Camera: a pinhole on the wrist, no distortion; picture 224 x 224 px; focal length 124.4 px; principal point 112.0 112.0 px. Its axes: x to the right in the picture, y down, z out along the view. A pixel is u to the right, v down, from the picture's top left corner.
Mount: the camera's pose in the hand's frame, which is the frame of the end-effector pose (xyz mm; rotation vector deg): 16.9 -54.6 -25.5 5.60 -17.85 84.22
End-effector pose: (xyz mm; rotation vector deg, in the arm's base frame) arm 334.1 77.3 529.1 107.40 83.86 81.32
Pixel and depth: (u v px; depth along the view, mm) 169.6 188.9 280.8
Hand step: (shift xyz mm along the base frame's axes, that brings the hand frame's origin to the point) 238.2 -99.7 -184.4
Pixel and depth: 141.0 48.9 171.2
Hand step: 99.1 141.5 -82.3
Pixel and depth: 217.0 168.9 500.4
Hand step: 600.0 -171.1 -157.6
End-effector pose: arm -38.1 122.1 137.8 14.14 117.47 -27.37
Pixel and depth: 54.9 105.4 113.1
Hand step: 4.7 -150.8 -2.1
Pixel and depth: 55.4 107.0 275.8
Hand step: 83.1 -310.7 -15.8
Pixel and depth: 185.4 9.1 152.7
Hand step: 55.7 -89.6 -174.9
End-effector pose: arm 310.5 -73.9 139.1 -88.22 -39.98 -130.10
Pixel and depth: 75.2 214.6 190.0
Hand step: 86.9 181.5 -151.0
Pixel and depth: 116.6 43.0 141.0
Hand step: 18.4 145.7 84.3
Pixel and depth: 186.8 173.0 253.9
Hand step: 258.6 97.6 -40.5
